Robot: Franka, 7 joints.
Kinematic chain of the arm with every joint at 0, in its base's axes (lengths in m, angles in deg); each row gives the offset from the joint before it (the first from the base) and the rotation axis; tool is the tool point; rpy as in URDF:
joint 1: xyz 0 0 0.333 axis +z
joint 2: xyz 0 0 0 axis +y
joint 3: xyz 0 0 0.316 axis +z
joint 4: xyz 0.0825 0 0 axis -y
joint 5: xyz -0.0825 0 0.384 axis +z
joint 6: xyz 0 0 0 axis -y
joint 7: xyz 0.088 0 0 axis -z
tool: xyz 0 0 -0.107 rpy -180 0 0
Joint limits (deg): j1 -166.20..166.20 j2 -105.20..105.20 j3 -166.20..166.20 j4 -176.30..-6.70 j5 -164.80..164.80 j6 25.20..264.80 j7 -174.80..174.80
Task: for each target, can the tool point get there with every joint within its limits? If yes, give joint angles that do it. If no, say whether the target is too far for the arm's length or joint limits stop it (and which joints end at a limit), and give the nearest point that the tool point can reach.
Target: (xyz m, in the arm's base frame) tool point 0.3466 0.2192 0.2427
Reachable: yes | joints -60.28 18.25 85.30 -147.91 45.88 127.23 140.48
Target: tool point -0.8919 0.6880 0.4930
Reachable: no: too far | nearest point -0.6725 0.5188 0.4536 | short by 0.280 m
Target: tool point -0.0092 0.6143 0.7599
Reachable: yes | joints 131.37 74.20 -120.42 -84.07 18.93 211.66 -97.36
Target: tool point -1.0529 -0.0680 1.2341
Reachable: no: too far | nearest point -0.6510 -0.0420 0.8901 | short by 0.530 m
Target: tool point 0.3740 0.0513 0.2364
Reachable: yes | joints -88.27 82.49 89.29 -163.57 -137.97 72.76 112.02
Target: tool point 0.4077 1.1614 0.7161
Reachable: no: too far | nearest point 0.2713 0.7729 0.5879 | short by 0.431 m
